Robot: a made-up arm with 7 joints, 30 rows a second.
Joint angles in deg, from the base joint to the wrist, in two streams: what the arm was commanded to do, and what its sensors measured. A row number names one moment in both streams.
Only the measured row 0 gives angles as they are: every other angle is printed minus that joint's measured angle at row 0.
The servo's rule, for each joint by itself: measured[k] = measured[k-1] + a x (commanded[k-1-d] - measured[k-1]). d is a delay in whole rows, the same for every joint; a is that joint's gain. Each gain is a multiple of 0.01, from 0.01 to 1. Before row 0 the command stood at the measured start. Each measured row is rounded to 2 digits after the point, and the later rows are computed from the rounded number. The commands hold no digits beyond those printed.
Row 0, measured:
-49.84, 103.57, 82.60, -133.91, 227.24, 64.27, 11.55
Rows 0 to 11, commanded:
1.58, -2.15, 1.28, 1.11, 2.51, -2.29, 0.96
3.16, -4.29, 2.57, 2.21, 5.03, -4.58, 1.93
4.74, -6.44, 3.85, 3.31, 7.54, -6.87, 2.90
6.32, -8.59, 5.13, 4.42, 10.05, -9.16, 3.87
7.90, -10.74, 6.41, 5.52, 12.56, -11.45, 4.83
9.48, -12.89, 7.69, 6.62, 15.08, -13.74, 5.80
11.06, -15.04, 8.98, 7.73, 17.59, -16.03, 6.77
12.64, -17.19, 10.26, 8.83, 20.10, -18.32, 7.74
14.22, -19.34, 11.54, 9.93, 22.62, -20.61, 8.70
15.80, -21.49, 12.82, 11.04, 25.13, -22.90, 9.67
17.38, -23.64, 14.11, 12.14, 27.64, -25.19, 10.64
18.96, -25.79, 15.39, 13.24, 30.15, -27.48, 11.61
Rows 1 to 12, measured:
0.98, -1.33, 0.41, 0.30, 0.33, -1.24, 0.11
2.33, -3.17, 1.10, 0.82, 0.94, -3.04, 0.31
3.82, -5.20, 1.98, 1.49, 1.80, -5.11, 0.59
5.37, -7.30, 2.99, 2.28, 2.87, -7.30, 0.95
6.94, -9.43, 4.08, 3.15, 4.13, -9.54, 1.38
8.51, -11.58, 5.24, 4.09, 5.55, -11.81, 1.87
10.09, -13.73, 6.44, 5.07, 7.12, -14.09, 2.41
11.67, -15.88, 7.66, 6.09, 8.81, -16.37, 3.00
13.25, -18.03, 8.90, 7.13, 10.61, -18.66, 3.63
14.83, -20.18, 10.15, 8.19, 12.50, -20.95, 4.29
16.41, -22.33, 11.42, 9.26, 14.47, -23.24, 4.99
17.99, -24.48, 12.69, 10.33, 16.51, -25.53, 5.72
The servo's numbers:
d 0
a 0.62 0.62 0.32 0.27 0.13 0.54 0.11

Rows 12 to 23, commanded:
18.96, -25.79, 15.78, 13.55, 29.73, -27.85, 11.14
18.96, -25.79, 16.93, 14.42, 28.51, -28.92, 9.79
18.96, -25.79, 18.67, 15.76, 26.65, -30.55, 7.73
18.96, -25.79, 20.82, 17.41, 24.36, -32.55, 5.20
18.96, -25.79, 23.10, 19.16, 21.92, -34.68, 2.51
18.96, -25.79, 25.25, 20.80, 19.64, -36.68, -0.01
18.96, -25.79, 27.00, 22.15, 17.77, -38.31, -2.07
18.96, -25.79, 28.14, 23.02, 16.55, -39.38, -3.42
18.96, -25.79, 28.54, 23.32, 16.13, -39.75, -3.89
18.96, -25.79, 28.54, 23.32, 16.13, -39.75, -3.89
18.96, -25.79, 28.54, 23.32, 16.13, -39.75, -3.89
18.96, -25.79, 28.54, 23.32, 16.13, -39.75, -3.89
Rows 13 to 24, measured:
18.59, -25.29, 13.68, 11.20, 18.23, -26.78, 6.32
18.82, -25.60, 14.72, 12.07, 19.57, -27.94, 6.70
18.91, -25.72, 15.98, 13.07, 20.49, -29.35, 6.81
18.94, -25.76, 17.53, 14.24, 20.99, -31.08, 6.63
18.95, -25.78, 19.31, 15.57, 21.11, -33.02, 6.18
18.96, -25.79, 21.21, 16.98, 20.92, -35.00, 5.50
18.96, -25.79, 23.06, 18.38, 20.51, -36.79, 4.67
18.96, -25.79, 24.69, 19.63, 20.00, -38.19, 3.78
18.96, -25.79, 25.92, 20.63, 19.50, -39.03, 2.94
18.96, -25.79, 26.76, 21.36, 19.06, -39.42, 2.19
18.96, -25.79, 27.33, 21.89, 18.68, -39.60, 1.52
18.96, -25.79, 27.72, 22.28, 18.35, -39.68, 0.92

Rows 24 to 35, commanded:
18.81, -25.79, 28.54, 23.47, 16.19, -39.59, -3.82
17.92, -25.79, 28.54, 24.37, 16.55, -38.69, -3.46
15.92, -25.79, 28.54, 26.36, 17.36, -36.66, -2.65
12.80, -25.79, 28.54, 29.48, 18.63, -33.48, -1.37
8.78, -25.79, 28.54, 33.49, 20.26, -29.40, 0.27
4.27, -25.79, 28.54, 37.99, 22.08, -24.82, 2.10
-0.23, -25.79, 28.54, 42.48, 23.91, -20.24, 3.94
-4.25, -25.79, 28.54, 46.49, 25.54, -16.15, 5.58
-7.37, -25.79, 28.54, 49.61, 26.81, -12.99, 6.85
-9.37, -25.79, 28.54, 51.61, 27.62, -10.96, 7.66
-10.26, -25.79, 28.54, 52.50, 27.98, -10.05, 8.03
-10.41, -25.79, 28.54, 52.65, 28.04, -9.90, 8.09
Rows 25 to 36, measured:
18.87, -25.79, 27.98, 22.60, 18.07, -39.63, 0.40
18.28, -25.79, 28.16, 23.08, 17.87, -39.12, -0.02
16.82, -25.79, 28.28, 23.97, 17.80, -37.79, -0.31
14.33, -25.79, 28.36, 25.46, 17.91, -35.46, -0.43
10.89, -25.79, 28.42, 27.63, 18.22, -32.19, -0.35
6.79, -25.79, 28.46, 30.43, 18.72, -28.21, -0.08
2.44, -25.79, 28.49, 33.68, 19.39, -23.91, 0.36
-1.71, -25.79, 28.51, 37.14, 20.19, -19.72, 0.93
-5.22, -25.79, 28.52, 40.51, 21.05, -16.09, 1.58
-7.79, -25.79, 28.53, 43.51, 21.90, -13.32, 2.25
-9.32, -25.79, 28.53, 45.94, 22.69, -11.55, 2.89
-10.00, -25.79, 28.53, 47.75, 23.39, -10.66, 3.46

